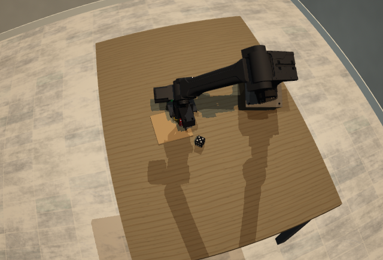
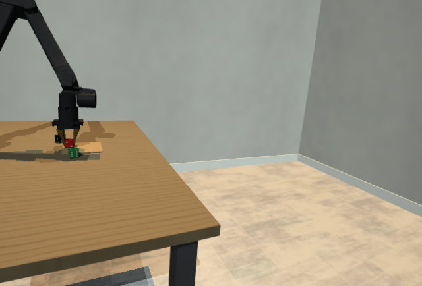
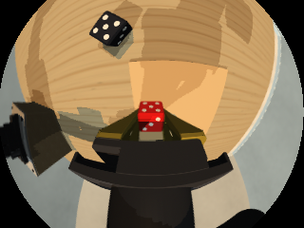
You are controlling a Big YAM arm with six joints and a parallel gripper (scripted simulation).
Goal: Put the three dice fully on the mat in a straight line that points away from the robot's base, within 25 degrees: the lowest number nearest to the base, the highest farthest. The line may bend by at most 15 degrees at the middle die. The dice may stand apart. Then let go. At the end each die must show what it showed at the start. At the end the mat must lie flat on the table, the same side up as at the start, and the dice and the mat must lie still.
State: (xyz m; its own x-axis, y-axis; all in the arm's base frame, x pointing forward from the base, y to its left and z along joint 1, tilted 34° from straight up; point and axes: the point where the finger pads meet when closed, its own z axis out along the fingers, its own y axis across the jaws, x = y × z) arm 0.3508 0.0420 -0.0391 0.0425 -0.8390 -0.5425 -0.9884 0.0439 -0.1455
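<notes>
My gripper is now right at the red die. Also, from my hand: black die 5 cm behind, 11 cm to the left; then tan mat 5 cm ahead, 2 cm below; then green die 2 cm ahead, 11 cm to the right.
</notes>
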